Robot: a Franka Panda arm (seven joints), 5 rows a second.
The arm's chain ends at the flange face. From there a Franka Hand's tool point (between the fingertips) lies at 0.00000 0.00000 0.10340 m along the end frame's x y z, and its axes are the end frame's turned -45 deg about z.
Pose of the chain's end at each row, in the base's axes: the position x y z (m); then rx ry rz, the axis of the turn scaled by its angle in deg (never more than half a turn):
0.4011, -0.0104, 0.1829, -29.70, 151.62, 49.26
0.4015, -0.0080, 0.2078, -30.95, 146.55, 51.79
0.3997, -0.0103, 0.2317, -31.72, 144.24, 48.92
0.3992, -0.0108, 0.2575, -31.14, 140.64, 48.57
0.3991, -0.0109, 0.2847, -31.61, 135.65, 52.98
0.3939, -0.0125, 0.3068, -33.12, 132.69, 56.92
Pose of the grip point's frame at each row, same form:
0.4195, 0.0527, 0.1031, -80.88, 121.82, 33.86
0.4238, 0.0597, 0.1329, -80.02, 116.76, 34.33
0.4267, 0.0560, 0.1571, -80.22, 114.98, 30.67
0.4313, 0.0567, 0.1861, -78.54, 112.23, 28.89
0.4331, 0.0625, 0.2203, -76.82, 107.24, 31.39
0.4264, 0.0655, 0.2472, -76.74, 103.66, 34.33

